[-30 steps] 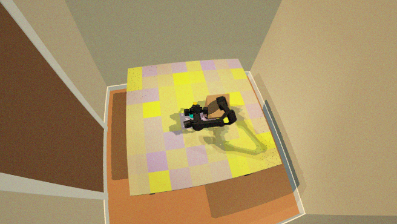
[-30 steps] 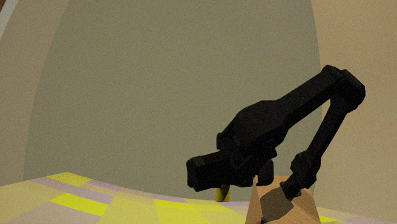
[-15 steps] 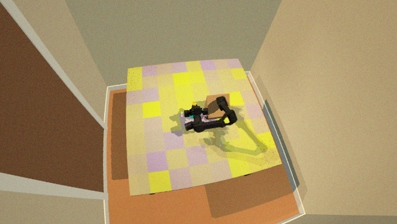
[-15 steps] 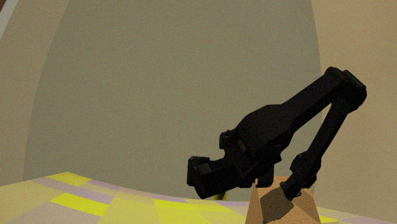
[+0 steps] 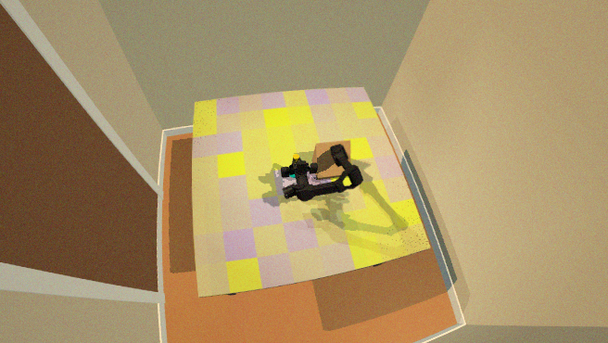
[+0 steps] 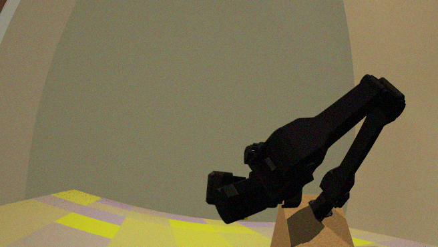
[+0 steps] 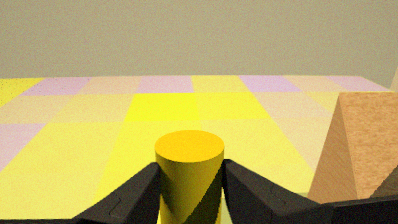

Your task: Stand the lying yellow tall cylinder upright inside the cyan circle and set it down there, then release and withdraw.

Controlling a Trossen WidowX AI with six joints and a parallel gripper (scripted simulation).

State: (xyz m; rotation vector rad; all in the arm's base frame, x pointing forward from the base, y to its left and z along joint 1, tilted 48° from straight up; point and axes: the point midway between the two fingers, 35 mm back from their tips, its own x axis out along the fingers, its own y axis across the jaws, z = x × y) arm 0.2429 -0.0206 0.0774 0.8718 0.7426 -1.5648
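Right now my gripper tip is 160 mm above the cyan circle. Also, from my gripper tip: yellow tall cylinder: 20 mm below.
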